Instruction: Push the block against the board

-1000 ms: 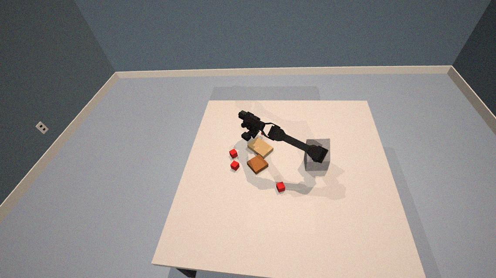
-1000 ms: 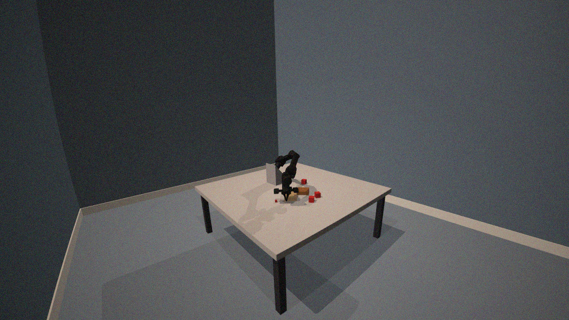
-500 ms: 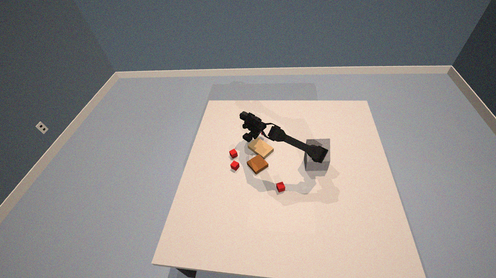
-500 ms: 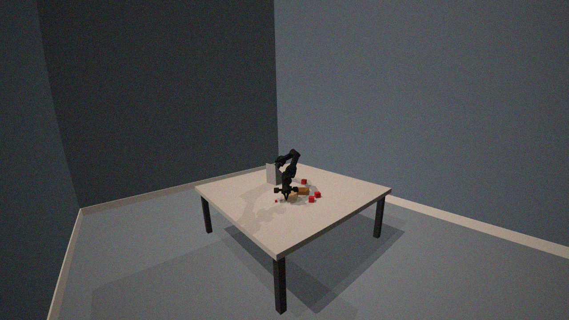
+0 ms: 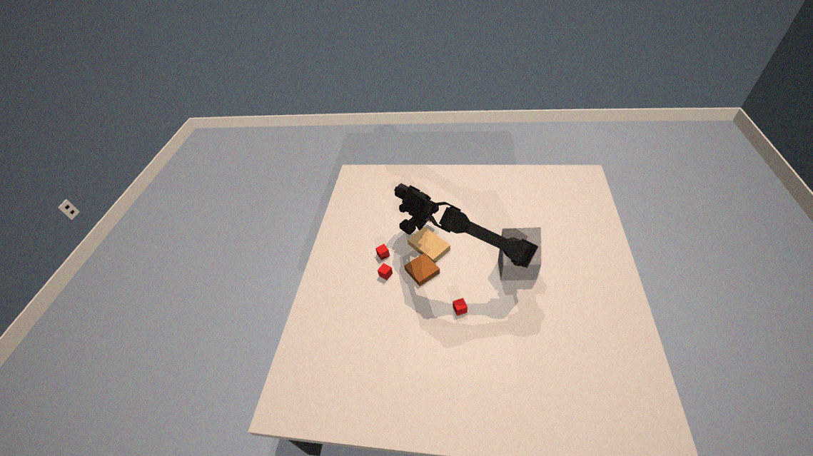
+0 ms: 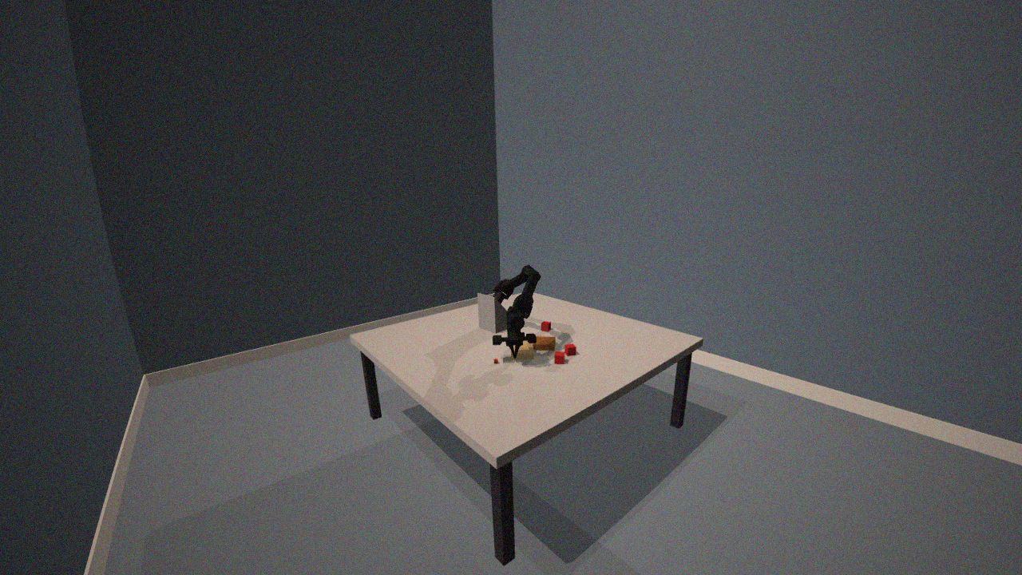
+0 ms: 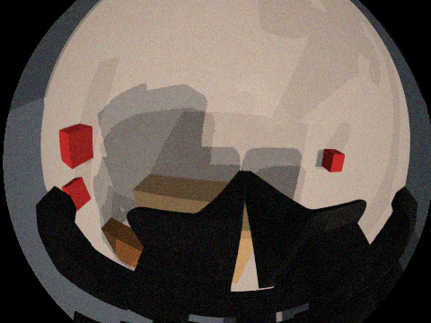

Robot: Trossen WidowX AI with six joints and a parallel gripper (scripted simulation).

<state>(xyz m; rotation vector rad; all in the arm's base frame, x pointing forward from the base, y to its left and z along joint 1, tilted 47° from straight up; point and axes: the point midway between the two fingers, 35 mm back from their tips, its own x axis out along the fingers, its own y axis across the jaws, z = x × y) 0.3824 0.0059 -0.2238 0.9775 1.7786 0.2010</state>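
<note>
My gripper tip is 80 mm to the right of the tan board and 50 mm past it. From my gripper tip the other things lie so: orange-brown square block 200 mm to the left, 50 mm behind; then tiny red cube 80 mm to the right, 30 mm behind, 10 mm below.
</note>
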